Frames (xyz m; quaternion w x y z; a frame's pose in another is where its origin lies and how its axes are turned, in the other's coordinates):
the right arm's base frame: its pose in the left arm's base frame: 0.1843 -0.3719 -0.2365 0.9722 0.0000 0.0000 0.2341
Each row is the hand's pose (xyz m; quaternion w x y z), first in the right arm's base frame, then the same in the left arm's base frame.
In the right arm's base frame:
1: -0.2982 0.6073 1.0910 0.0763 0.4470 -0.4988 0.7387
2: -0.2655 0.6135 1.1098 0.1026 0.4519 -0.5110 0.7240
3: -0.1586 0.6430 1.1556 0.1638 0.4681 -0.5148 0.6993
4: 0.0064 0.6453 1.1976 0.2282 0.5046 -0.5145 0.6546
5: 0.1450 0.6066 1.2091 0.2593 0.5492 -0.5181 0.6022
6: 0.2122 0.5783 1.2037 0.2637 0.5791 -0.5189 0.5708
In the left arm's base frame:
1: -0.3577 0.0331 0.8545 0.0987 -0.5513 0.3803 -0.7360
2: -0.3314 0.0535 0.8733 0.0697 -0.5590 0.3910 -0.7279
3: -0.2496 0.1284 0.9191 0.0045 -0.5756 0.3909 -0.7182
4: -0.1037 0.2056 0.9611 0.0686 0.6111 -0.3821 0.6899
5: 0.0373 0.2342 0.9726 0.1111 0.6553 -0.3751 0.6462
6: 0.1100 0.2396 0.9672 0.1227 0.6845 -0.3689 0.6167

